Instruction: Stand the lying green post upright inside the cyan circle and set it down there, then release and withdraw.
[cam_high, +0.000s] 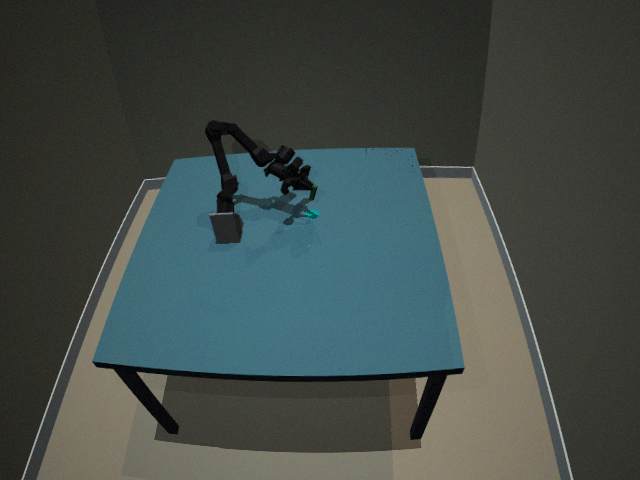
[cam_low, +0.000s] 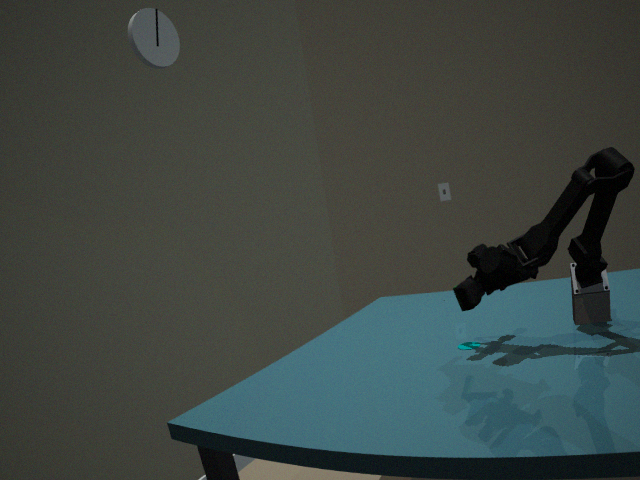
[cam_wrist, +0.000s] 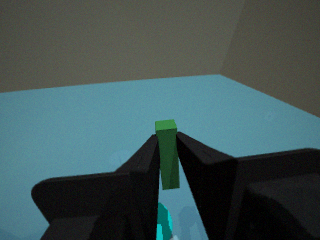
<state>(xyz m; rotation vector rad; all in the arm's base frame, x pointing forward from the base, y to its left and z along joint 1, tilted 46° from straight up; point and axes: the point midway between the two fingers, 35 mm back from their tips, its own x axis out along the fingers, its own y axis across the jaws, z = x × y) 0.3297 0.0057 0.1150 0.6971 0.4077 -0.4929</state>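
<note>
The cyan circle is 140 mm below my gripper tip, 20 mm behind it and 10 mm to the left of it. Also, from my gripper tip: green post (20 mm below).
</note>
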